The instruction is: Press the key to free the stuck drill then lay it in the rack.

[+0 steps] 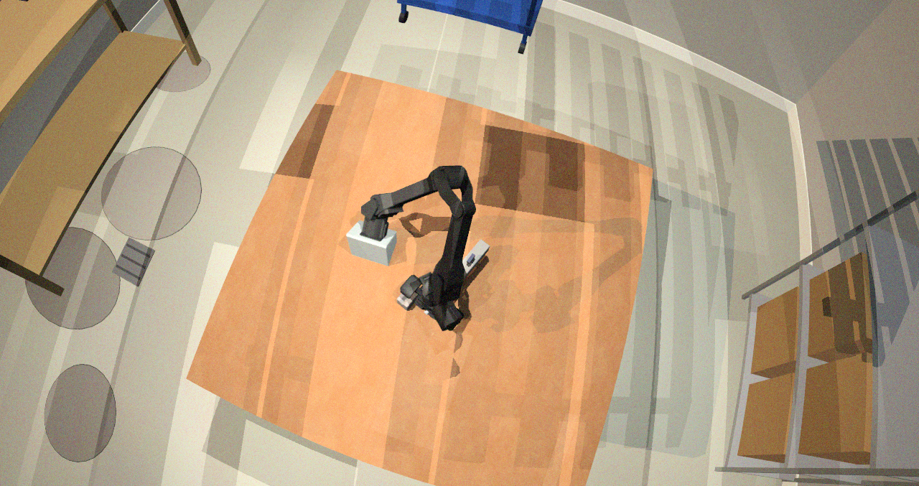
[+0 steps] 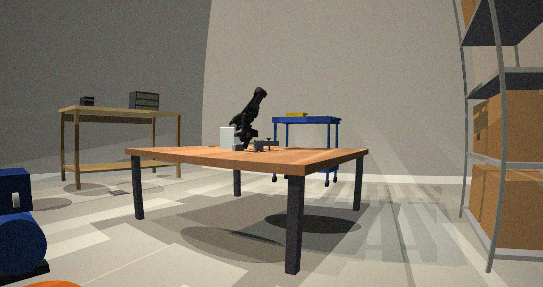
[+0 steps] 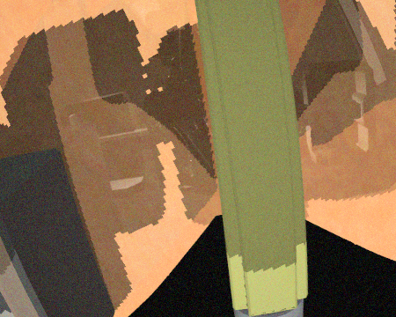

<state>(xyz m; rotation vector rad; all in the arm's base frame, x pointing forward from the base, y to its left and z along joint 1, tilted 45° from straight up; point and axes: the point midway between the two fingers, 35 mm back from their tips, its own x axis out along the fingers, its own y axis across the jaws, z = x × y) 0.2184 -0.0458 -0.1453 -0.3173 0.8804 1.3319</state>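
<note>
My gripper tip is 40 mm to the right of the drill, 30 mm below it and 10 mm short of it. Round my gripper tip: dark key (170 mm to the left, 70 mm ahead, 40 mm above); grey housing (150 mm to the left, 60 mm ahead, 20 mm above); small grey rack (70 mm behind, 20 mm to the left).
</note>
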